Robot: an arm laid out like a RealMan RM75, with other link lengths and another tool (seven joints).
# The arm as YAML. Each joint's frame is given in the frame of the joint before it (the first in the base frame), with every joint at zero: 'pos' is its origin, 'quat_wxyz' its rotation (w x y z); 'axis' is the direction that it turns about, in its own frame. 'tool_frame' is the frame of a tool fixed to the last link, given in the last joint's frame.
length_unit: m
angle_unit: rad
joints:
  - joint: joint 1
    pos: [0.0, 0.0, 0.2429]
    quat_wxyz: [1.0, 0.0, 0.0, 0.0]
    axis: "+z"
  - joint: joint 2
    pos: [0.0, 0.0, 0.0]
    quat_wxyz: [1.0, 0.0, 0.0, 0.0]
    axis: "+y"
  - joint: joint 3
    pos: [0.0, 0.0, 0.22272]
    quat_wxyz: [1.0, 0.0, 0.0, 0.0]
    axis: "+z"
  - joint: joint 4
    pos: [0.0, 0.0, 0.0]
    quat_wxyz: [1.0, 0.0, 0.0, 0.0]
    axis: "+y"
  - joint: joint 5
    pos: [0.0, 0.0, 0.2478]
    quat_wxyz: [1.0, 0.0, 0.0, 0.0]
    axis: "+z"
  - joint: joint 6
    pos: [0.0, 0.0, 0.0]
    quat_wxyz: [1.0, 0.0, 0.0, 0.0]
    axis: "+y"
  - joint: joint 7
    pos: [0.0, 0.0, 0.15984]
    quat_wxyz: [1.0, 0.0, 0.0, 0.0]
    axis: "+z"
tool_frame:
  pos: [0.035, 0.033, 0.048]
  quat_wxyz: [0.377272, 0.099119, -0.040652, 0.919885]
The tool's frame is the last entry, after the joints.
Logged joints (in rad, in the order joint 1, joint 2, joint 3, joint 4, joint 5, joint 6, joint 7), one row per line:
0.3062, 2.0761, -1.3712, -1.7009, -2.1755, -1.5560, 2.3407
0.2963, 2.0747, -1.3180, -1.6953, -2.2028, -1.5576, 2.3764
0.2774, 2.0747, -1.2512, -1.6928, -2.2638, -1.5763, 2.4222
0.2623, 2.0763, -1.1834, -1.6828, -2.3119, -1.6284, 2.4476
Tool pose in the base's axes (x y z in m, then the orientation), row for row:
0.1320, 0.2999, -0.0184, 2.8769, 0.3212, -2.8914
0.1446, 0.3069, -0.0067, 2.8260, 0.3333, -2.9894
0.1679, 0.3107, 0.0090, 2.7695, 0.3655, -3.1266
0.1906, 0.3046, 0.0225, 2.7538, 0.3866, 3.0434
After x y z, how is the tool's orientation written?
As angles about the fixed x, y, z axes (roll, pitch, yaw), in radians.
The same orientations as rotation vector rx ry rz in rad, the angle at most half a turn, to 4 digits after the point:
-0.4130, 2.7957, 0.4303
-0.2871, 2.7817, 0.4793
-0.1156, 2.7341, 0.5185
0.0288, 2.6973, 0.5028

